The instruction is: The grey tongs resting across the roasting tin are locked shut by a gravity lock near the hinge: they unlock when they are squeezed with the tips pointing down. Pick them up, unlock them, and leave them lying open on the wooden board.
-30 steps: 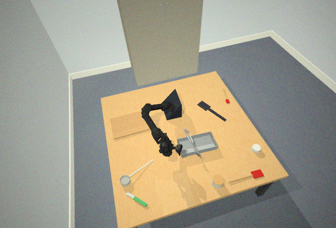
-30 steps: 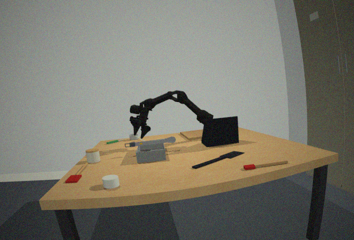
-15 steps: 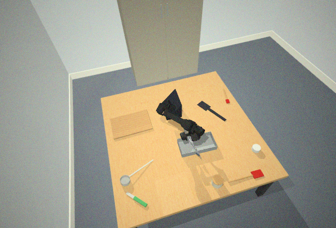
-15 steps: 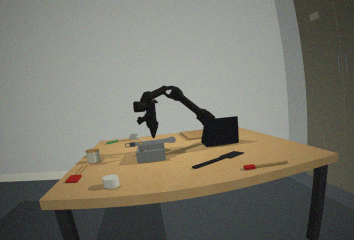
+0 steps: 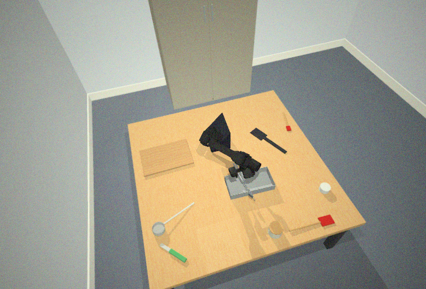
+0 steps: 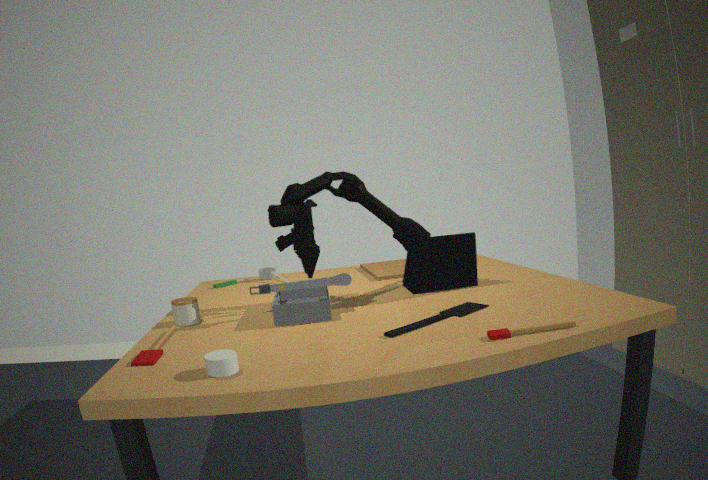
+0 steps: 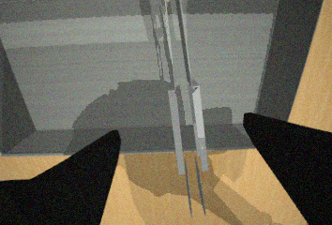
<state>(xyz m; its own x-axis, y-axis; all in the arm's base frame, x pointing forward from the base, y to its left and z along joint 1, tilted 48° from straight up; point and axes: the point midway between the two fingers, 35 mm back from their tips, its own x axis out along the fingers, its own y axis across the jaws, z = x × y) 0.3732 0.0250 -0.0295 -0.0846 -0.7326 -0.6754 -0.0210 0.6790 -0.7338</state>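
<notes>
The roasting tin lies 30 mm ahead of my gripper tip, 40 mm to the left of it and 70 mm below it. From my gripper tip the other things lie so: black spatula: 300 mm behind, 320 mm to the left, 90 mm below; then jar: 380 mm ahead, 50 mm to the left, 60 mm below; then red-headed spatula: 410 mm ahead, 300 mm to the left, 90 mm below.
</notes>
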